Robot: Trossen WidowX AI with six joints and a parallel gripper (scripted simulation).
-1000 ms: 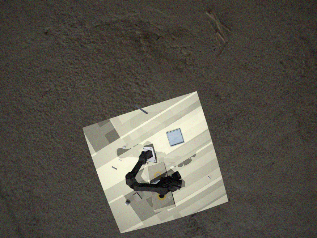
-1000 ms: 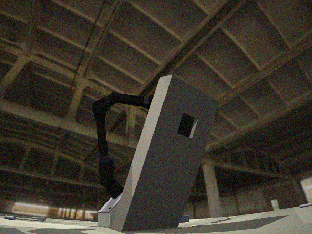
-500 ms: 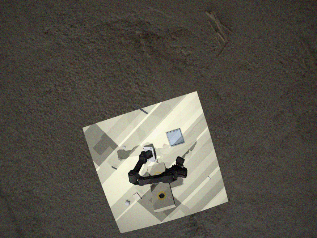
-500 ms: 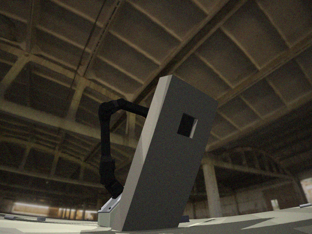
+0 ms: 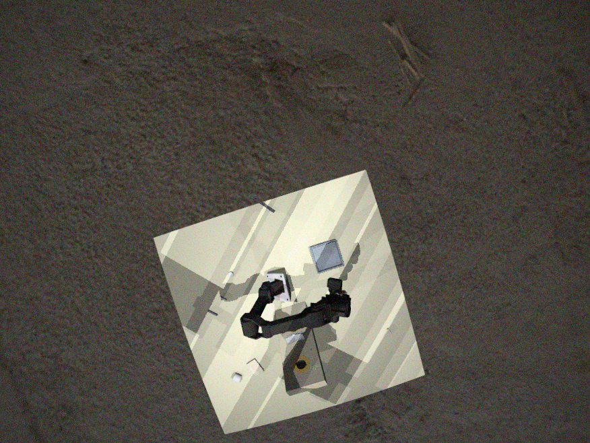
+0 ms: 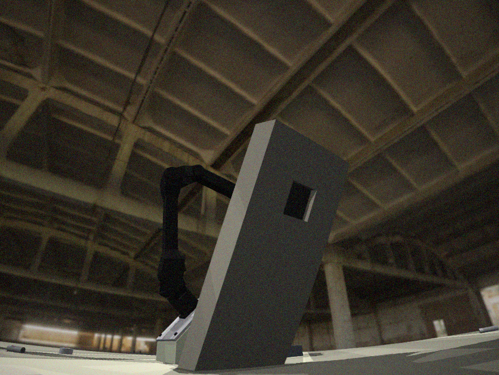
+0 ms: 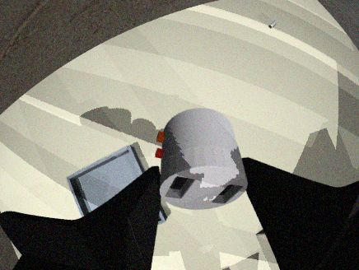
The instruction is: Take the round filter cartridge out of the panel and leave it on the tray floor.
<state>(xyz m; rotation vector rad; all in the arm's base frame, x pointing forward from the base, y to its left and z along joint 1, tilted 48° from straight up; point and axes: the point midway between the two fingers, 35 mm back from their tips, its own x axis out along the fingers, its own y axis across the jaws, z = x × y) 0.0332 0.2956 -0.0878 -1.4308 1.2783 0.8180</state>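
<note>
Now: the blue-grey tray 150 mm behind my gripper tip, 10 mm to the right of it and 240 mm below it. From my gripper tip the other things lie so: round filter cartridge (right at my gripper tip); short bar (80 mm ahead, 710 mm to the right, 250 mm below); flat white block (440 mm ahead, 520 mm to the right, 250 mm below).
</note>
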